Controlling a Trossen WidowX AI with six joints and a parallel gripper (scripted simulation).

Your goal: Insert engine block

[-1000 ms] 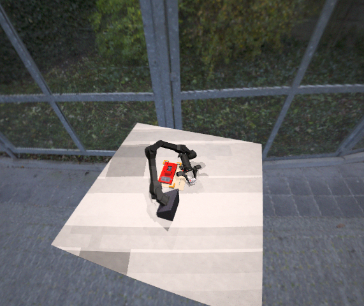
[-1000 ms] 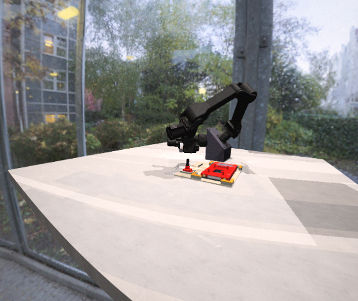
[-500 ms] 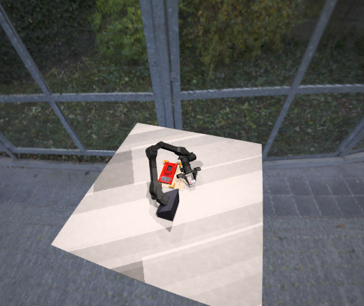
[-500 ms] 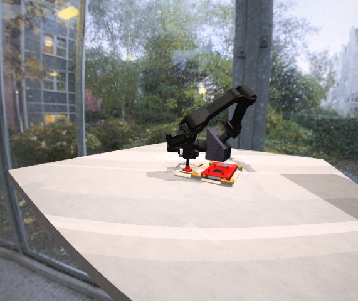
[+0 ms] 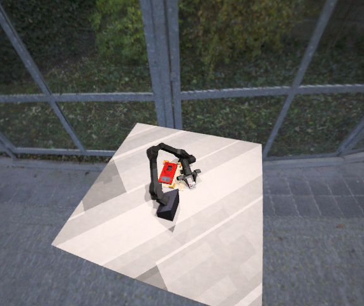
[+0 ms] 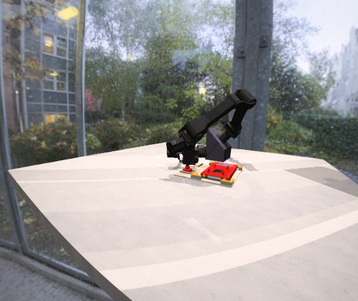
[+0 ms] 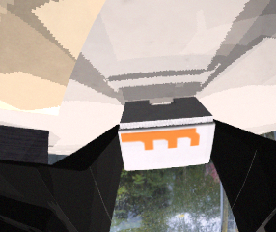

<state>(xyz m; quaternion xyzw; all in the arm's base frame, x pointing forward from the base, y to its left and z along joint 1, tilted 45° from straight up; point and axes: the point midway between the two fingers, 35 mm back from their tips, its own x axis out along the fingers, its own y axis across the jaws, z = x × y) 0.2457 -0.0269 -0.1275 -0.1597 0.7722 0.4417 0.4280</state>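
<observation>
The black peg lies 14 cm ahead of my gripper tip, 10 cm to the left of it and 1 cm above it. The rest, counted from my gripper tip: engine block (right at my gripper tip).
</observation>
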